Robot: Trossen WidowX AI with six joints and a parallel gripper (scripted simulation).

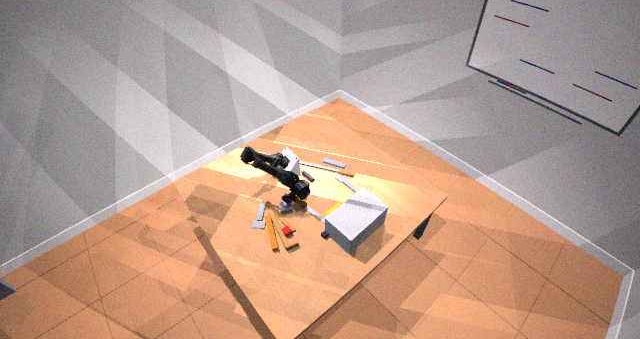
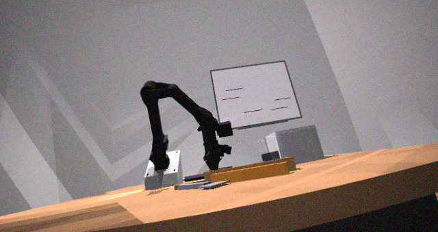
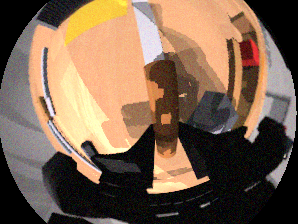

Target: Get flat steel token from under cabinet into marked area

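Right now my gripper tip is 10 mm short of the grey block, 90 mm to the left of it and 10 mm below it. Round my gripper tip: orange bar: 100 mm ahead, 250 mm to the right, 10 mm above; then thin wooden stick: 20 mm ahead, 150 mm to the right; then red block: 150 mm ahead, 180 mm to the right, 10 mm above.
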